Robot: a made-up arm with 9 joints. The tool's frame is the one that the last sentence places.
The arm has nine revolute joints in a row. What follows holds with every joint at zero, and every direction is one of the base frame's. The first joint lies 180 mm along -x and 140 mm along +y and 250 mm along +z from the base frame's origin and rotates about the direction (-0.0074, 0.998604, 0.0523). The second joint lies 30 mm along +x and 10 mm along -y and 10 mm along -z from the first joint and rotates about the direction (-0.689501, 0.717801, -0.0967). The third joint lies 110 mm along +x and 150 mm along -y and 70 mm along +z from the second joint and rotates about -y. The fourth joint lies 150 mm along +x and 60 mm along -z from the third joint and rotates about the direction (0.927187, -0.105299, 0.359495). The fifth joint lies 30 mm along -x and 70 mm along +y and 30 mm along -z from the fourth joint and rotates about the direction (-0.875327, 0.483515, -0.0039). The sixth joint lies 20 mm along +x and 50 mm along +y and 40 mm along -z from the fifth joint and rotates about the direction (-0.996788, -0.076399, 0.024). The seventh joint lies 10 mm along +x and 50 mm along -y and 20 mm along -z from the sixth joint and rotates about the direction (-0.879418, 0.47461, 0.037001). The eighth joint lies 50 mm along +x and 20 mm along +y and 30 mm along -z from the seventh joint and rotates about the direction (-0.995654, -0.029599, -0.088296). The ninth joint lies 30 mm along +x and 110 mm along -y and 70 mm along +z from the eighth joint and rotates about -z. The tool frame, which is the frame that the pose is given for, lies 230 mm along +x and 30 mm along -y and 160 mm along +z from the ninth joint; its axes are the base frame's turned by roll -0.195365, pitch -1.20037 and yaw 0.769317 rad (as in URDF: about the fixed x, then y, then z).
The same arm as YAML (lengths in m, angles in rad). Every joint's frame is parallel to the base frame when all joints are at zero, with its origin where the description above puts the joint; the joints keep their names.
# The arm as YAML. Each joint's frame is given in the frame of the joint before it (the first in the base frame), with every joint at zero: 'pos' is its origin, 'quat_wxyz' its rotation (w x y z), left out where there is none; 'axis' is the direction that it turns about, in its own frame. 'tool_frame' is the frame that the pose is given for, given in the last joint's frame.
length_unit: m
angle_unit: rad
joints:
  - joint: joint 1
    pos: [-0.18, 0.14, 0.25]
    axis: [-0.0074, 0.998604, 0.0523]
  - joint: joint 2
    pos: [0.03, -0.01, -0.01]
    axis: [-0.689501, 0.717801, -0.0967]
  - joint: joint 3
    pos: [0.11, -0.15, 0.07]
    axis: "-y"
  - joint: joint 4
    pos: [0.15, 0.0, -0.06]
    axis: [0.927187, -0.105299, 0.359495]
  - joint: joint 5
    pos: [-0.03, 0.07, -0.03]
    axis: [-0.875327, 0.483515, -0.0039]
  - joint: joint 6
    pos: [0.02, 0.05, -0.04]
    axis: [-0.996788, -0.076399, 0.024]
  - joint: joint 7
    pos: [0.01, -0.05, -0.02]
    axis: [-0.879418, 0.47461, 0.037001]
  - joint: joint 8
    pos: [0.05, 0.02, -0.03]
    axis: [-0.995654, -0.029599, -0.088296]
  - joint: joint 9
    pos: [0.03, -0.11, 0.07]
    axis: "-z"
tool_frame:
  pos: [0.23, -0.03, 0.16]
  quat_wxyz: [0.781952, 0.136324, -0.551228, 0.257128]

